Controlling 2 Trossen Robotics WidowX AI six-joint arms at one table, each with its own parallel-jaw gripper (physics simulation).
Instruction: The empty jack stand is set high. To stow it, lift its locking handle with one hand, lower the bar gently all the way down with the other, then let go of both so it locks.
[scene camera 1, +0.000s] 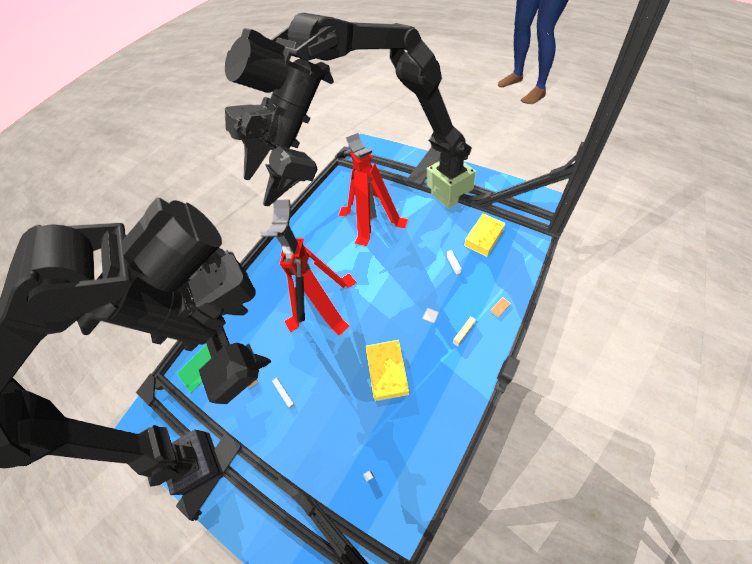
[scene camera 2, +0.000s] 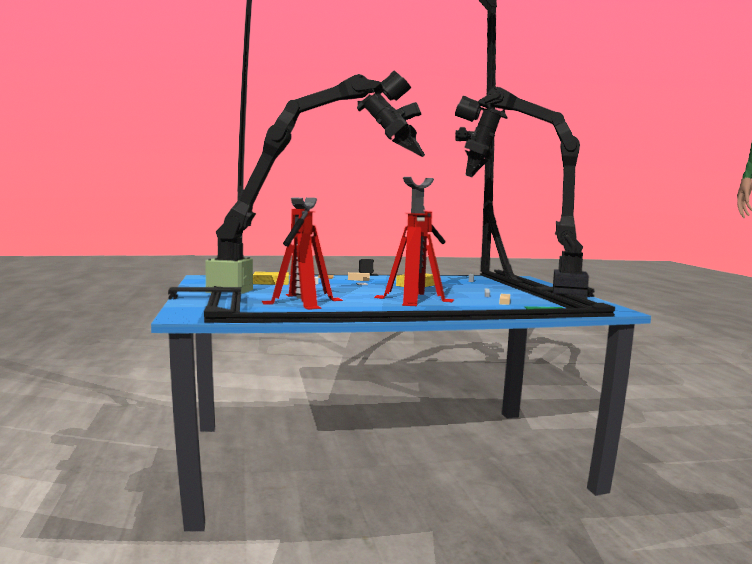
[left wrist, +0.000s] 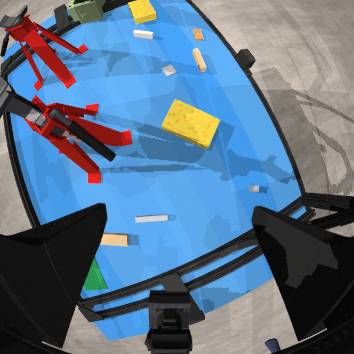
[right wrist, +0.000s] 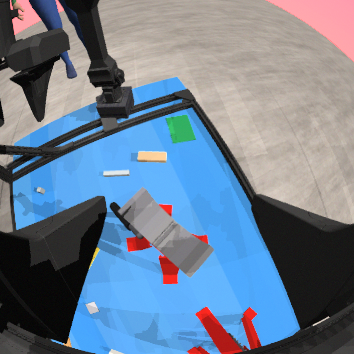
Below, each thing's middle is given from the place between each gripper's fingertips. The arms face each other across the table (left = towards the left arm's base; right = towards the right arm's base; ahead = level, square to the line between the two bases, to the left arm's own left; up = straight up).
My right gripper is now 12 cm short of the green tile (scene camera 1: 189, 374), 33 cm to the right of it and 38 cm above it.
I see my left gripper 290 mm short of the green tile, 160 mm to the right of it and 340 mm above it.
